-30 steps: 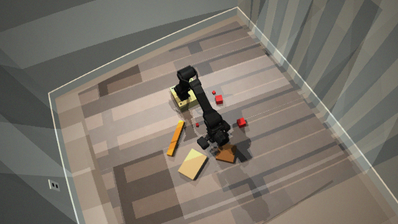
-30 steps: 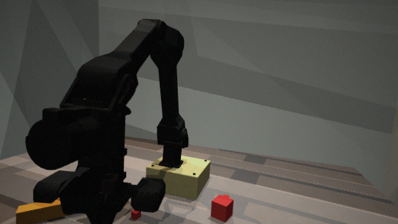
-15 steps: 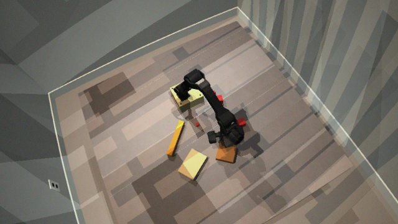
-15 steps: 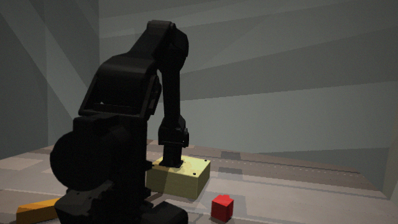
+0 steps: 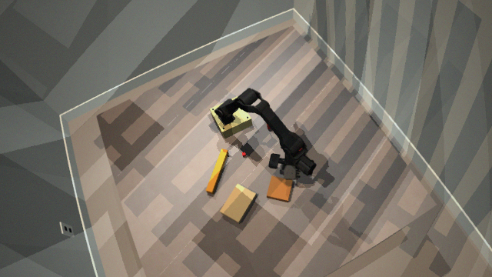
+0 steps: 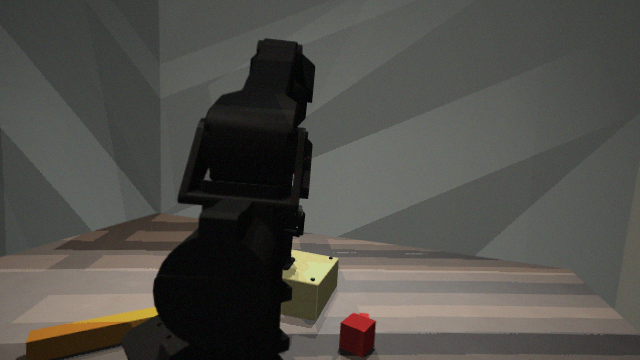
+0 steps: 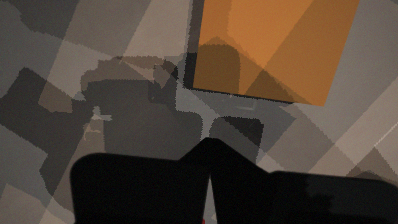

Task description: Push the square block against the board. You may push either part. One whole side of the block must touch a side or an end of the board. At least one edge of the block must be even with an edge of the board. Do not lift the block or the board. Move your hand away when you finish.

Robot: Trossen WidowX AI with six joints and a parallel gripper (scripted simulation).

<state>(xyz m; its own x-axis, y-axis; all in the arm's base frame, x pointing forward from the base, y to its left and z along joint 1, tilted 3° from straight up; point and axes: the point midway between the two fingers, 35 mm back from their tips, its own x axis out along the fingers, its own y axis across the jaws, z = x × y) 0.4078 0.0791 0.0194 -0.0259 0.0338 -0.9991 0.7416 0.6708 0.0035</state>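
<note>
My gripper tip is now 8 cm to the left of the orange-brown square block, 5 cm above it and 2 cm short of it. Round my gripper tip: orange board 26 cm to the right, 22 cm behind, 5 cm below; then pale flat plate 27 cm to the right, 5 cm below, 3 cm behind.
</note>
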